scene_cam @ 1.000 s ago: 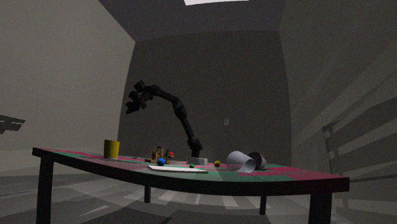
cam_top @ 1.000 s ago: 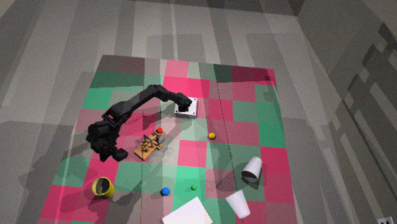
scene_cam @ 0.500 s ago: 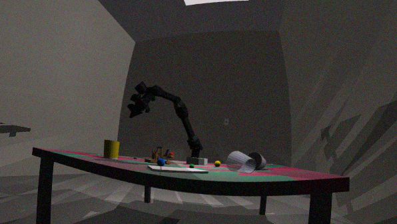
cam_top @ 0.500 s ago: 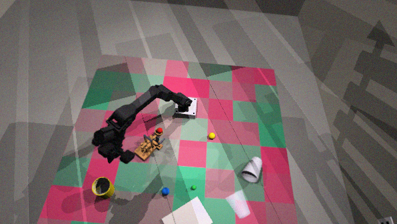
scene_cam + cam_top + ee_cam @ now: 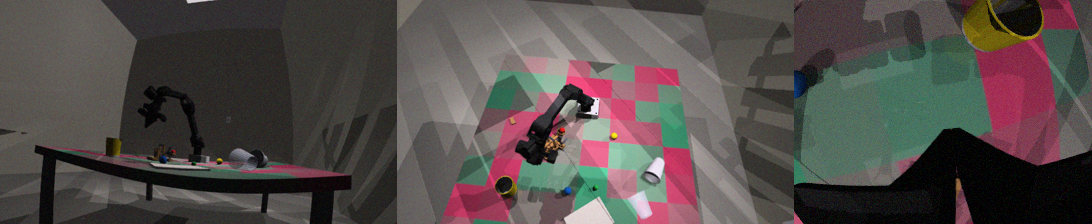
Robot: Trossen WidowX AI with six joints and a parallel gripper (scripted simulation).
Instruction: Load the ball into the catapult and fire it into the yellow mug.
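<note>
The red ball lies 23 cm behind my gripper tip, 12 cm to the left of it and 12 cm below it. Round my gripper tip: catapult 18 cm behind, 13 cm below, 9 cm to the left; then blue ball 17 cm below, 15 cm to the left, 10 cm ahead; then yellow mug 16 cm to the right, 16 cm below, 9 cm ahead.
</note>
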